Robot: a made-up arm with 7 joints. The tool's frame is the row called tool.
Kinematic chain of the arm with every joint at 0, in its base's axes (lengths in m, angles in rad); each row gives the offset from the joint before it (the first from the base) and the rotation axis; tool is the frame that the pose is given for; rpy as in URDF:
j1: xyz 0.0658 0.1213 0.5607 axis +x
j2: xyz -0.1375 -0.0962 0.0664 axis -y
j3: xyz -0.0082 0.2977 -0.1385 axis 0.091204 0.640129 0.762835
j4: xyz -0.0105 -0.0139 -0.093 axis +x
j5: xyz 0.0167 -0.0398 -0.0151 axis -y
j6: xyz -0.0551 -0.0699 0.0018 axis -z
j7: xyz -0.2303 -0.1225 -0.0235 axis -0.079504 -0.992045 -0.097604
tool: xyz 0.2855 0.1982 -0.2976 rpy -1.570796 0 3.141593
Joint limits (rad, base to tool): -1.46..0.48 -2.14..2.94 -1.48..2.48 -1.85..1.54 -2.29..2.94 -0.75..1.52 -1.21..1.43
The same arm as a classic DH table. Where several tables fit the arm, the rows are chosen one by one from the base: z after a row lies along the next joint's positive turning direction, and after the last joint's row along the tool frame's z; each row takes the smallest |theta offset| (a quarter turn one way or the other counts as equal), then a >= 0, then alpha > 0; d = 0 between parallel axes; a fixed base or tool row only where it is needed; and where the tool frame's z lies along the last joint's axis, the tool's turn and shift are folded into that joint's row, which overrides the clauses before.
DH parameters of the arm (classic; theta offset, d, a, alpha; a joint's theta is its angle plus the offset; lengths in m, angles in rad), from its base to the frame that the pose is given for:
base (fixed): 1.5708 0.5607 0.1213 1.5708
j1: 1.5708 -0.0717 0.0664 -1.5708
j2: 1.4518 -0.3169 -0.0083 2.2655
j3: 1.4944 -0.2608 -0.0491 -1.4795
j4: -0.8726 0.0135 -0.0151 -1.5708
j5: 1.5708 0.1097 0.0551 -1.5708
j6: 0.08 0.0079 0.2198 1.473
j7: -0.6875 0.5418 -0.4093 0.1262
tool (fixed): 0.6836 -0.5956 0 0
Joint limits (rad, base to tool): -1.46..0.48 -2.14..2.94 -1.48..2.48 -1.85..1.54 -2.29..2.94 -0.75..1.52 -1.21..1.43

